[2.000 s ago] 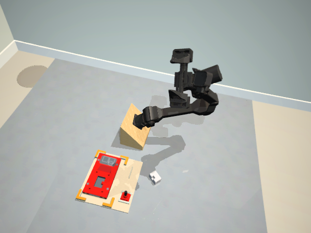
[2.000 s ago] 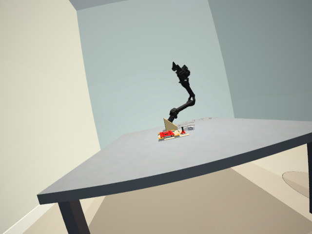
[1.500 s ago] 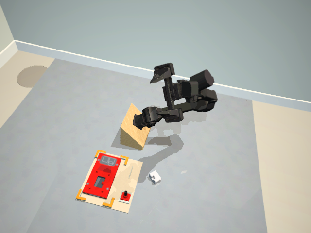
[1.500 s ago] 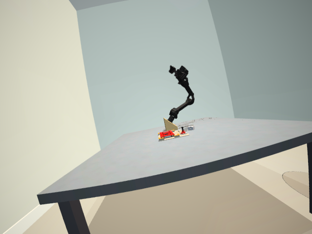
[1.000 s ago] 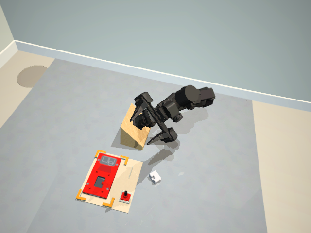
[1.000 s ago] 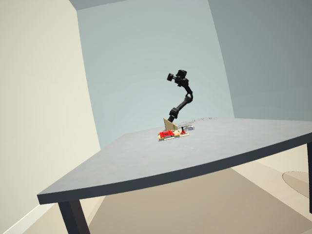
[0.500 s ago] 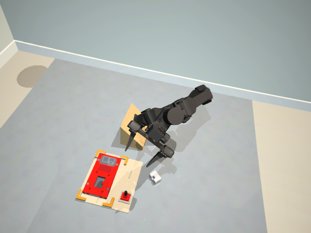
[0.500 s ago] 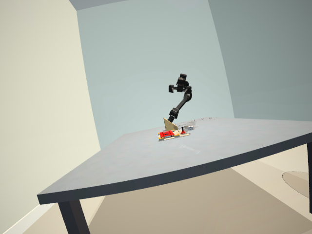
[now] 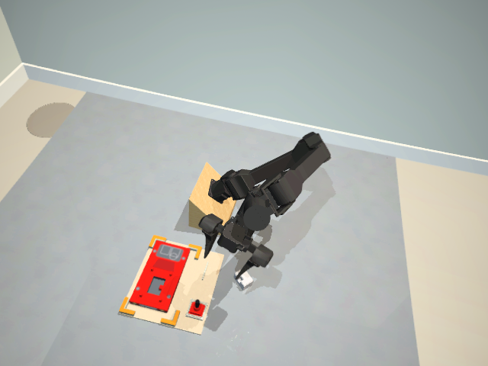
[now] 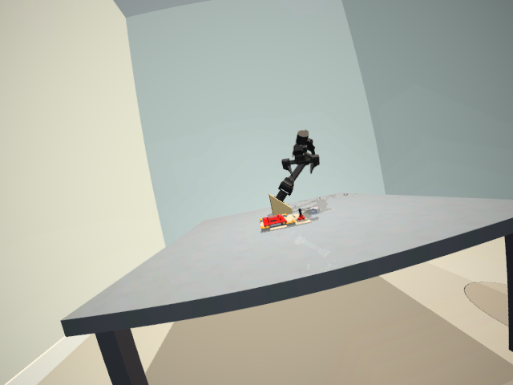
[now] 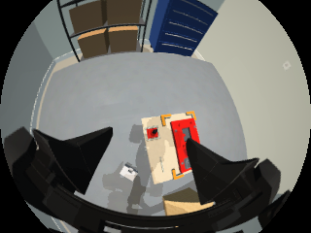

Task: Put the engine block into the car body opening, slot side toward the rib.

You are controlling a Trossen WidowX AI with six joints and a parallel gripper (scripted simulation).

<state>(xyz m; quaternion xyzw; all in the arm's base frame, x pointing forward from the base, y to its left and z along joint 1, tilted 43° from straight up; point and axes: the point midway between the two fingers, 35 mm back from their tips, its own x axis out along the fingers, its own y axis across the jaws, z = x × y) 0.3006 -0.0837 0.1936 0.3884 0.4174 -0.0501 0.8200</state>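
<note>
Right now the engine block is 90 mm behind my gripper tip, 70 mm to the left of it and 200 mm below it.
</note>
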